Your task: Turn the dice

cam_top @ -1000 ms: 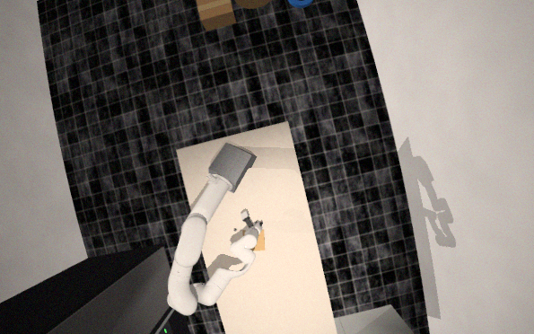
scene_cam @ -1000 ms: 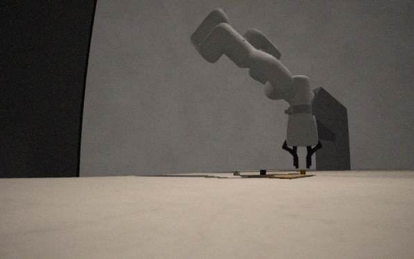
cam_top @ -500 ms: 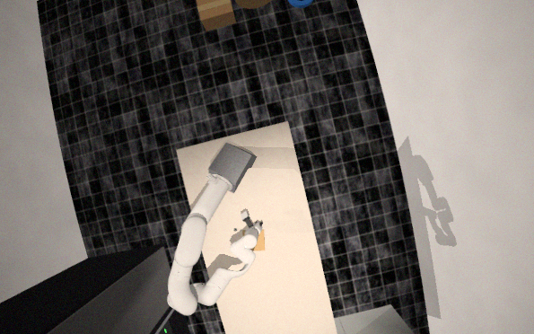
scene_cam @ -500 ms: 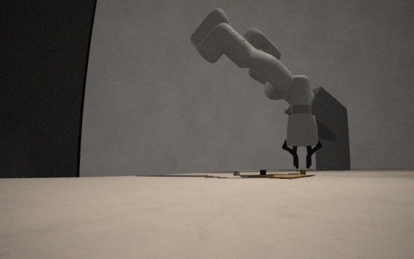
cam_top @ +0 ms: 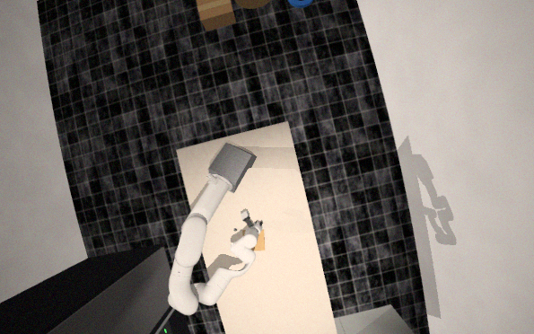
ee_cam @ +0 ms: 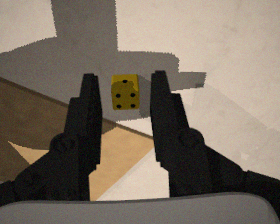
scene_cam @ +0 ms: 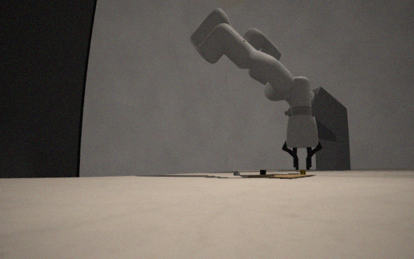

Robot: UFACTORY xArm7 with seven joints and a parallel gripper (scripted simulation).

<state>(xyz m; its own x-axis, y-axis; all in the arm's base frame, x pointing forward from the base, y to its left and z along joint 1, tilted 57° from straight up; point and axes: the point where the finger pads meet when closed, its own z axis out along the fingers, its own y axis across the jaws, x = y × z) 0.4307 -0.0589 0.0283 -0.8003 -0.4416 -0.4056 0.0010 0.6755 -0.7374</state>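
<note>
Right now the yellow die is 30 mm below my hand and 10 mm ahead of it. The rest, counted from my hand: pale die: 210 mm to the right, 30 mm below, 30 mm ahead; tan mat: 80 mm ahead, 70 mm to the right, 40 mm below; black die: 130 mm to the right, 40 mm behind, 30 mm below.
</note>
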